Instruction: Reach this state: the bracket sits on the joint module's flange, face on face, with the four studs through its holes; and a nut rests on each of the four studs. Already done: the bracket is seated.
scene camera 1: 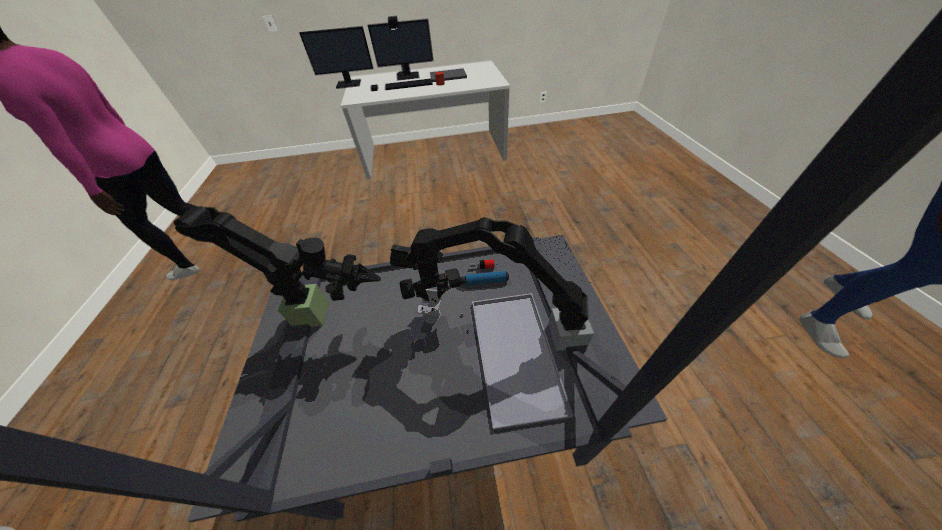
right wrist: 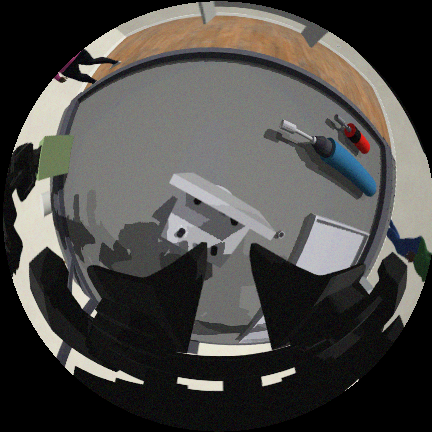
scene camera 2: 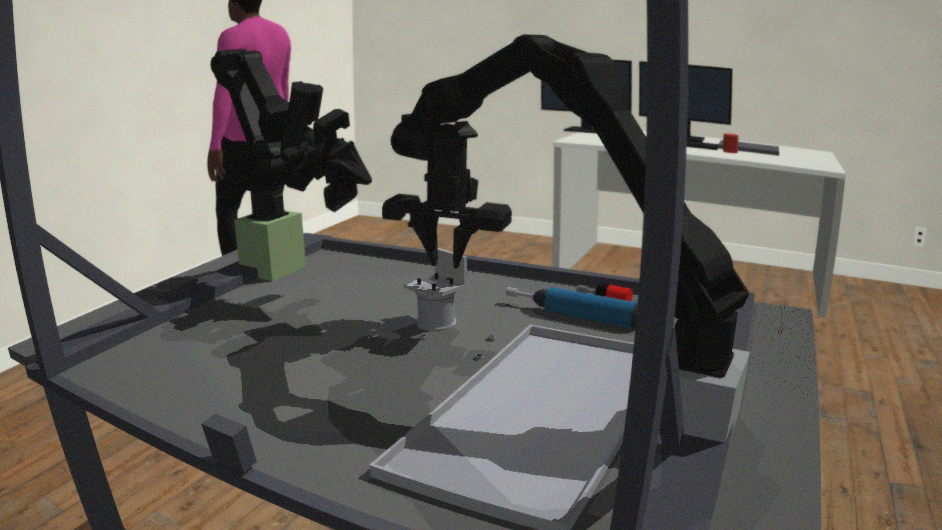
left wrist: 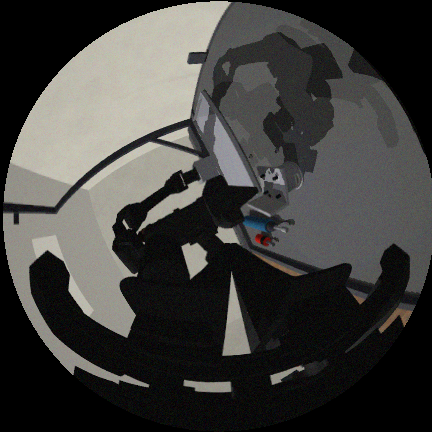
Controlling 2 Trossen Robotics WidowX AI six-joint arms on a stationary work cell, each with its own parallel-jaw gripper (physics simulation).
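Pixels of known places: left gripper, between the fingertips: (scene camera 1: 380,279) (scene camera 2: 370,181) (left wrist: 229,248); right gripper, between the fingertips: (scene camera 1: 433,299) (right wrist: 228,248) (scene camera 2: 445,266) (left wrist: 253,191); left arm's base, origin of its link: (scene camera 1: 297,296) (scene camera 2: 267,216); right arm's base, origin of its link: (scene camera 1: 572,320) (scene camera 2: 703,361) (left wrist: 196,173).
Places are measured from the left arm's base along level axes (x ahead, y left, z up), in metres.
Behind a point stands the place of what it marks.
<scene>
The grey joint module (scene camera 2: 436,311) {x 0.454, y -0.086, z -0.082 m} (left wrist: 296,174) {x 0.409, y -0.063, z -0.097 m} stands upright on the table. The pale bracket (scene camera 1: 426,308) {x 0.429, y -0.075, z -0.048 m} (scene camera 2: 447,272) {x 0.443, y -0.033, z -0.037 m} (right wrist: 225,206) {x 0.448, y -0.031, z -0.004 m} sits on its flange, with its upright plate at the back. Dark stud ends show through its holes; whether nuts rest on them is too small to tell. Small dark nuts (scene camera 2: 489,337) {x 0.543, y -0.081, z -0.109 m} (scene camera 2: 477,357) {x 0.559, y -0.146, z -0.110 m} lie on the table between module and tray, and one nut (right wrist: 280,234) {x 0.543, y -0.076, z -0.108 m} shows in the right wrist view. My right gripper (scene camera 2: 445,265) {x 0.458, y -0.063, z -0.016 m} (right wrist: 228,248) {x 0.458, y -0.063, z -0.016 m} is partly open and empty, pointing down just above the bracket. My left gripper (scene camera 1: 378,276) {x 0.313, y -0.054, z 0.102 m} (scene camera 2: 369,179) {x 0.313, y -0.054, z 0.102 m} is shut and empty, raised away from the bracket.
A white tray (scene camera 1: 520,355) {x 0.717, y -0.251, z -0.110 m} (scene camera 2: 403,454) {x 0.609, y -0.402, z -0.110 m} lies right of the module. A blue driver (scene camera 1: 486,277) {x 0.650, y 0.056, z -0.076 m} (scene camera 2: 588,305) {x 0.651, y 0.049, z -0.084 m} (right wrist: 350,167) {x 0.618, y 0.059, z -0.075 m} and a red tool (scene camera 1: 486,264) {x 0.660, y 0.130, z -0.086 m} (scene camera 2: 619,292) {x 0.677, y 0.129, z -0.084 m} (right wrist: 357,138) {x 0.648, y 0.131, z -0.085 m} lie behind the tray. Dark frame posts (scene camera 2: 662,197) {x 0.890, y -0.508, z 0.225 m} stand at the table's sides.
</scene>
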